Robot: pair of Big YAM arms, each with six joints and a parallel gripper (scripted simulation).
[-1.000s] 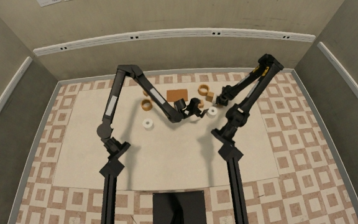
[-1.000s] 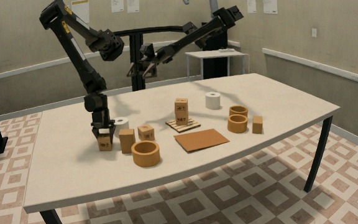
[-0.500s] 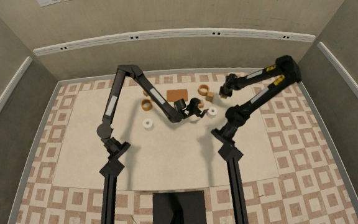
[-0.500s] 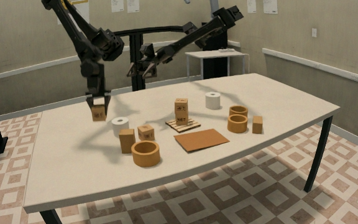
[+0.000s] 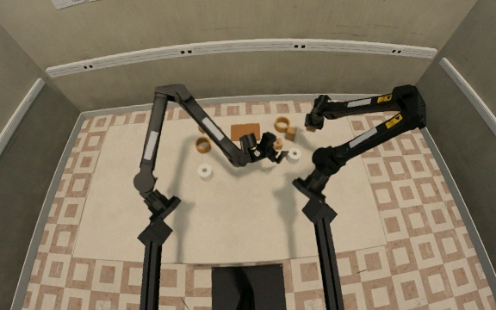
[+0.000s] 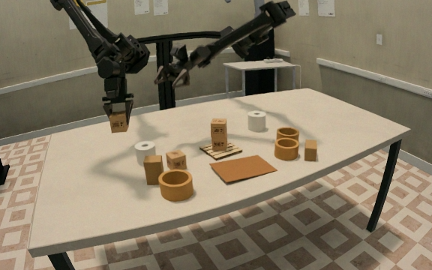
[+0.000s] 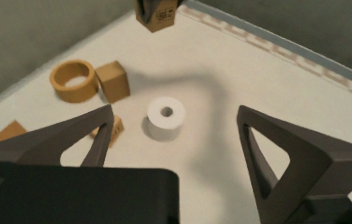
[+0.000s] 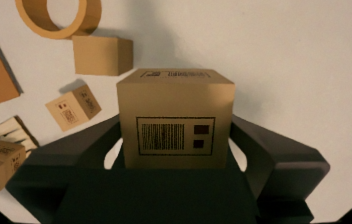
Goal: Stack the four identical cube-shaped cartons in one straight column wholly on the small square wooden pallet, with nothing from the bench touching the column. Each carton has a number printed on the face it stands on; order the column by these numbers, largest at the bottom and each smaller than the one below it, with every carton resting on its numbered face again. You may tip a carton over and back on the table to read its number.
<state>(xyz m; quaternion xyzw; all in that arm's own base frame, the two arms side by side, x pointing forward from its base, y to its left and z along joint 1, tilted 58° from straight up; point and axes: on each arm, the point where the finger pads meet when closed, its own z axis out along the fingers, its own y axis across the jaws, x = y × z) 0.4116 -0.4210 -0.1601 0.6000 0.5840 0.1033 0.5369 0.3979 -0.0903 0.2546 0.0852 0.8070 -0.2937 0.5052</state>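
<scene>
My right gripper is now 18 cm to the right of the carton, 17 cm above it and 2 cm short of it. The rest, counted from my right hand: plain box 16 cm below, 8 cm to the left, 7 cm ahead.
</scene>
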